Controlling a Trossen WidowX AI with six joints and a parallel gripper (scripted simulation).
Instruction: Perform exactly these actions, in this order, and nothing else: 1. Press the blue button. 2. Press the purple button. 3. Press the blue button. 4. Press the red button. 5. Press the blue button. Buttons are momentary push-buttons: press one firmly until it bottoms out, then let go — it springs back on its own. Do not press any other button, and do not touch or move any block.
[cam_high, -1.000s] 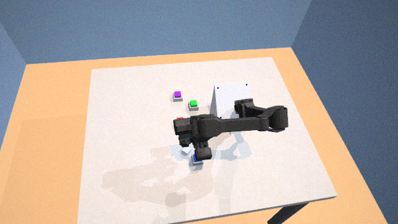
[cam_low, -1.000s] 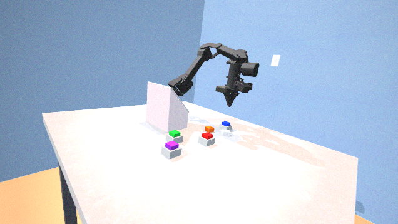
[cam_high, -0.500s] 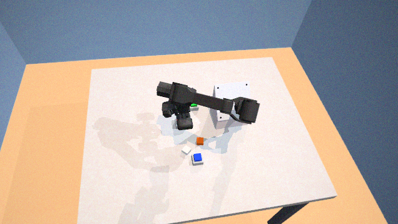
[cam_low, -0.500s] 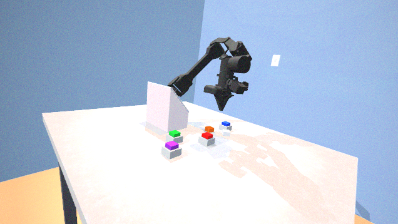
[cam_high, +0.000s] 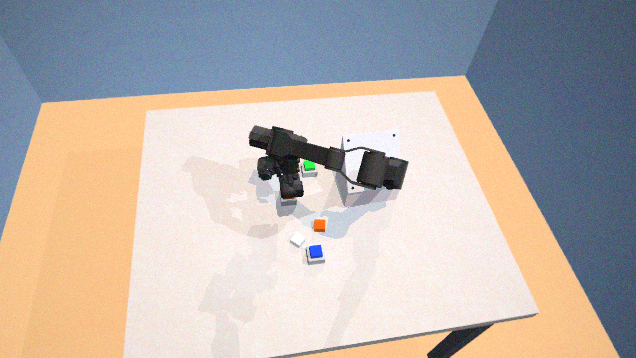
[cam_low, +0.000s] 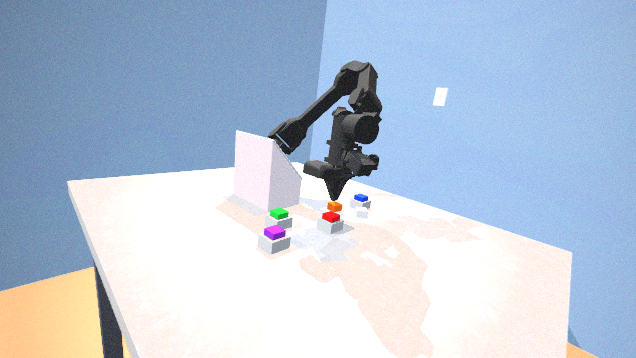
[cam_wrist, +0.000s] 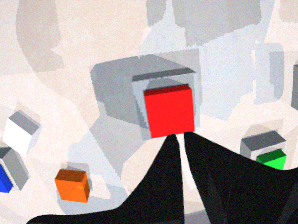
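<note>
My gripper tip is 40 mm above the red button. Round my gripper tip: green button: 90 mm behind, 100 mm to the right, 40 mm below; white block: 150 mm to the left, 70 mm below; orange block: 70 mm behind, 120 mm to the left, 70 mm below.
</note>
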